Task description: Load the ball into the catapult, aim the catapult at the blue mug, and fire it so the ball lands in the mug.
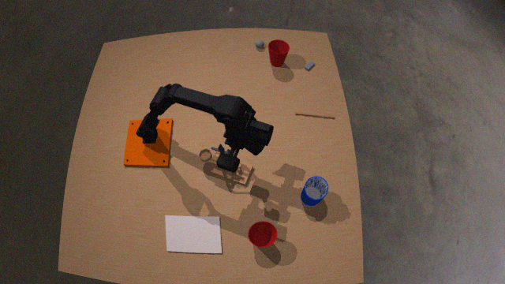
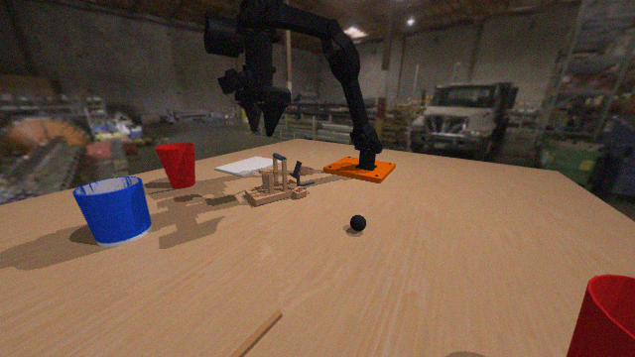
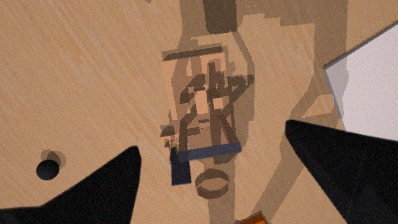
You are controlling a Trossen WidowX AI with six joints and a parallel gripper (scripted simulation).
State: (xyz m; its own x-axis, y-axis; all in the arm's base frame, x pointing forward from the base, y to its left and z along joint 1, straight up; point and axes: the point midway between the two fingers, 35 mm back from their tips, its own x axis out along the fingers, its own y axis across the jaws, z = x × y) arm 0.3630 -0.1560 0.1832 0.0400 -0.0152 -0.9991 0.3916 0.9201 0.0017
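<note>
Right now the black ball is 2 cm ahead of my gripper tip, 26 cm to the left of it and 15 cm below it. Round my gripper tip: white sheet: 18 cm behind, 25 cm to the right, 16 cm below; then blue mug: 27 cm ahead, 11 cm to the right, 14 cm below; then wooden catapult: 6 cm behind, 4 cm to the left, 11 cm below.
</note>
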